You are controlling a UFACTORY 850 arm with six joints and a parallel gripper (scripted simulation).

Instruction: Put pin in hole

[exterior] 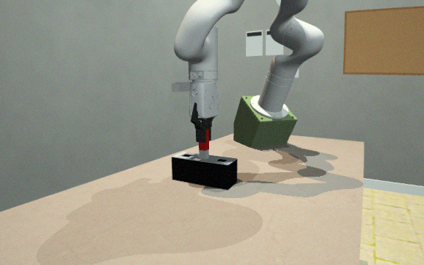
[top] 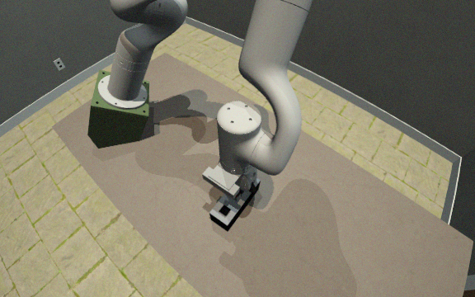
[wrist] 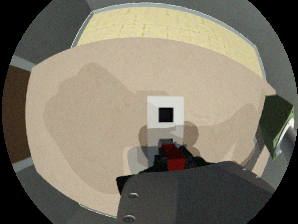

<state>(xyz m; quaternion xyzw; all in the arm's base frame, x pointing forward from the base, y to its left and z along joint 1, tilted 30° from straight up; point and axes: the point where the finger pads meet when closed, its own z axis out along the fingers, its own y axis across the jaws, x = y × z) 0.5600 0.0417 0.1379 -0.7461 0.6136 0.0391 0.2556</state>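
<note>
The pin lies 2 cm below my hand. Also, from my hand: black block 11 cm below.
</note>
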